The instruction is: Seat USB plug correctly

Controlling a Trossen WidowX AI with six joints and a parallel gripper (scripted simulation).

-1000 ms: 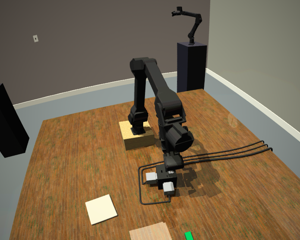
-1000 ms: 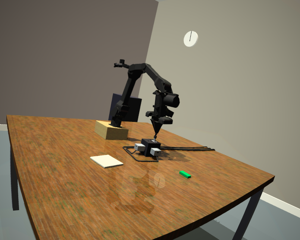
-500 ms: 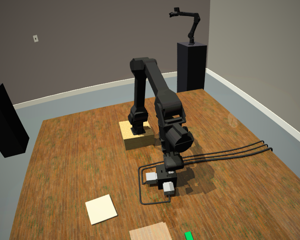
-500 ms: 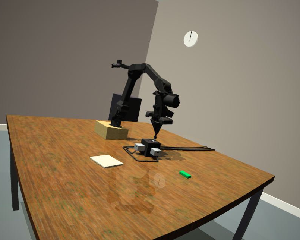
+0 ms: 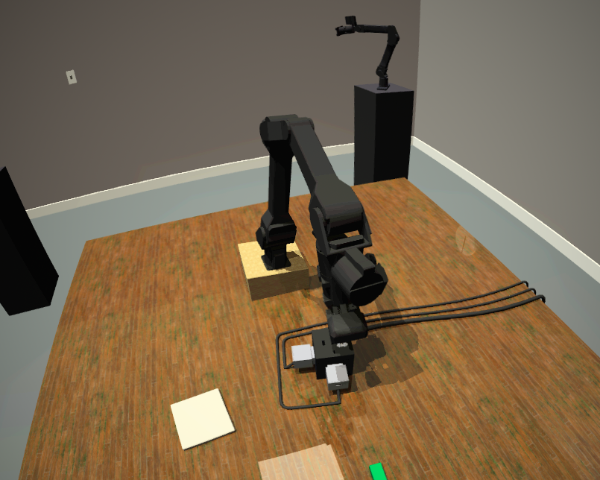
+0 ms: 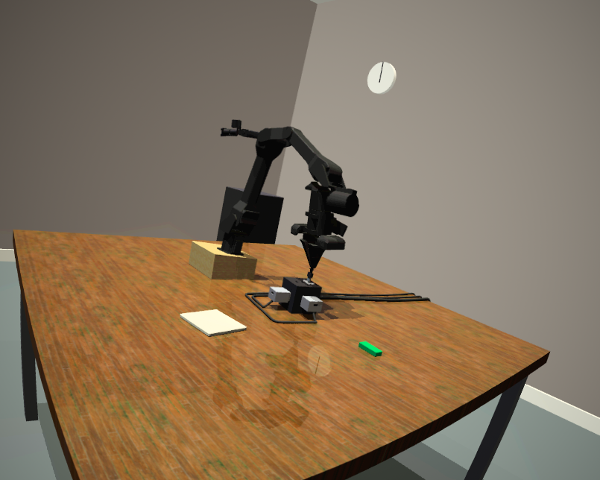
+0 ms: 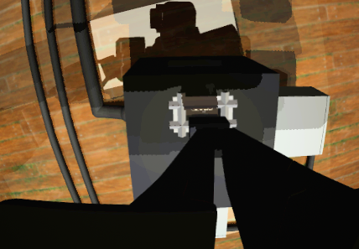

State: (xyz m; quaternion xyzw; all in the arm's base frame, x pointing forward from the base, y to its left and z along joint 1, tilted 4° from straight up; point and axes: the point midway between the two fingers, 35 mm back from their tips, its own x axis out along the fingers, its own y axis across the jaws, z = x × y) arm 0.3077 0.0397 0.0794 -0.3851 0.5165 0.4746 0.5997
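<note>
Now: the metal socket frame 50 mm below my gripper tip. From my gripper tip the other things lie so: USB plug (20 mm below); then green block (270 mm ahead, 50 mm to the right, 110 mm below).
</note>
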